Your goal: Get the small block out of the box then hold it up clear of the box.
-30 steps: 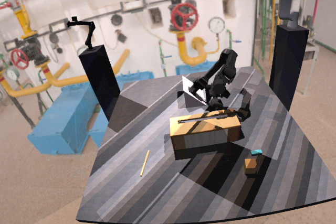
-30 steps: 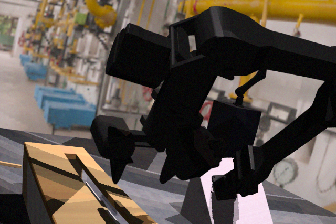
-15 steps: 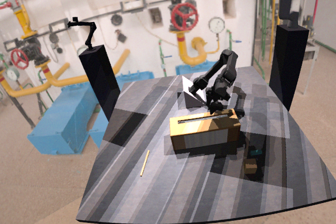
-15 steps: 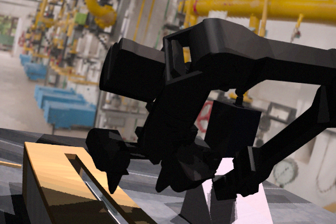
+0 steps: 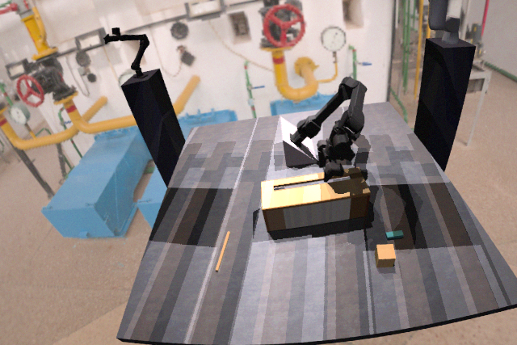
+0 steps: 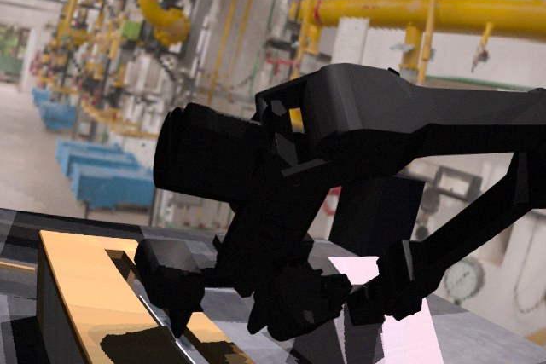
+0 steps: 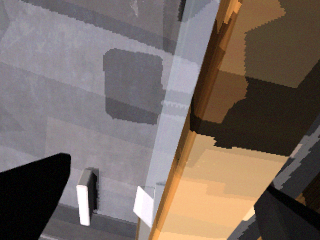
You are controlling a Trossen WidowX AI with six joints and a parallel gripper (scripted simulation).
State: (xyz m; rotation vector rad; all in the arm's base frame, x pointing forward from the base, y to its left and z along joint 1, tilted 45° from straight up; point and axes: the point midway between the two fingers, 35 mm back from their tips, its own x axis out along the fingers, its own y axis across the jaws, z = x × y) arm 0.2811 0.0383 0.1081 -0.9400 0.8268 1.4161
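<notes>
The tan box is 40 mm ahead of my gripper tip, 50 mm to the right of it and 60 mm below it. From my gripper tip the other things lie so: thin stick (240 mm ahead, 390 mm to the right, 110 mm below).
</notes>
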